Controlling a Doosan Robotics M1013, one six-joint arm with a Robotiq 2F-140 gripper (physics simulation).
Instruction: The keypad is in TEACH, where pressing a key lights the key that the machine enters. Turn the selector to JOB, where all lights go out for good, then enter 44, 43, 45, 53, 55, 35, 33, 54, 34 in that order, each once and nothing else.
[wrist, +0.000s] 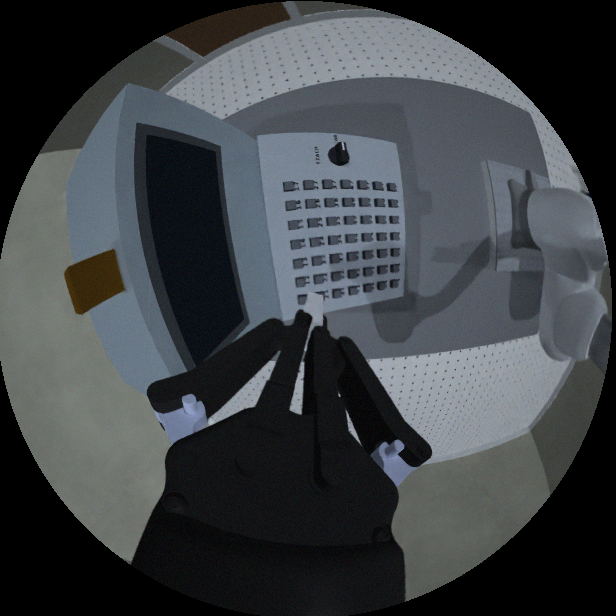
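A light grey keypad panel (336, 221) lies flat in the wrist view, with a grid of small dark grey keys, none lit. A black selector knob (338, 153) sits above the grid, its white mark pointing up and slightly right; the small labels beside it are too small to read. My gripper (313, 313) is shut with nothing between the fingers. Its pale fingertips are at the bottom row of keys near the left corner, covering the second key from the left. I cannot tell whether the tips touch the key.
A grey machine housing (172, 241) with a dark screen stands left of the keypad, with a brown tab (93, 280) on its side. The robot's own pale arm links (568, 258) and a grey mounting plate (511, 229) fill the right. A perforated white mat lies underneath.
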